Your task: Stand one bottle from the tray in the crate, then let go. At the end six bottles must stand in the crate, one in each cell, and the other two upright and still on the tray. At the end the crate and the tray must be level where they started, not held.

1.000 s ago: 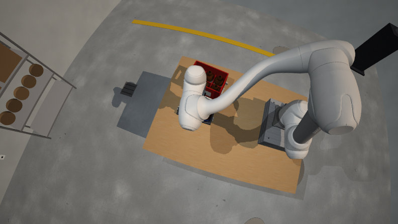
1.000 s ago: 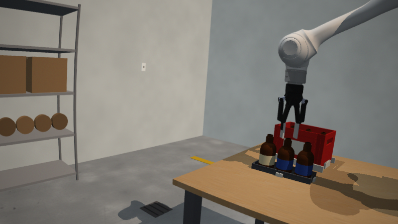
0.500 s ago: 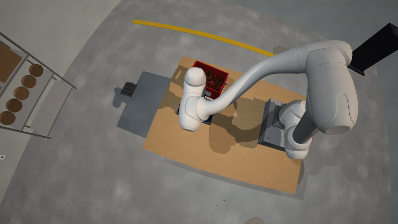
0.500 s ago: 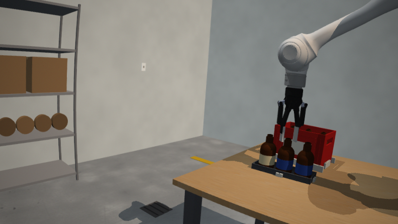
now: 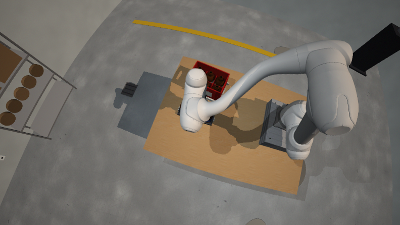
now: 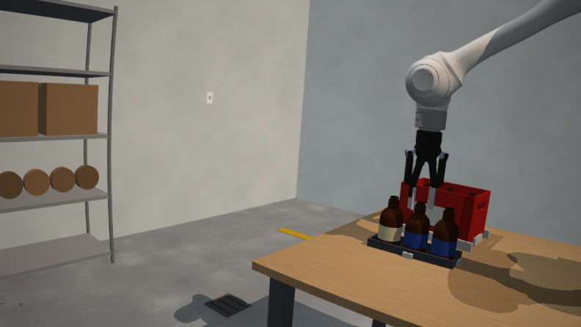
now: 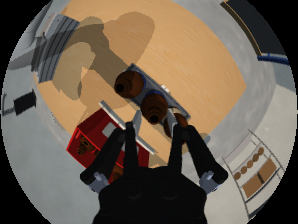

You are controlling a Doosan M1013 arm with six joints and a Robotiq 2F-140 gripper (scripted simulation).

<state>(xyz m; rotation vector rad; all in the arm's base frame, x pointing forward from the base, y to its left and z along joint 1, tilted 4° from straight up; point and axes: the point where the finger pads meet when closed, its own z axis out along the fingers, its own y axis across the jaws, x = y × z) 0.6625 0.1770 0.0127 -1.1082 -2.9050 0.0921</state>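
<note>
Now: hand 9 cm above the glass bottle. From my hand the other things lie so: dark tray 16 cm below; then red crate 25 cm to the right, 9 cm below, 1 cm ahead.
</note>
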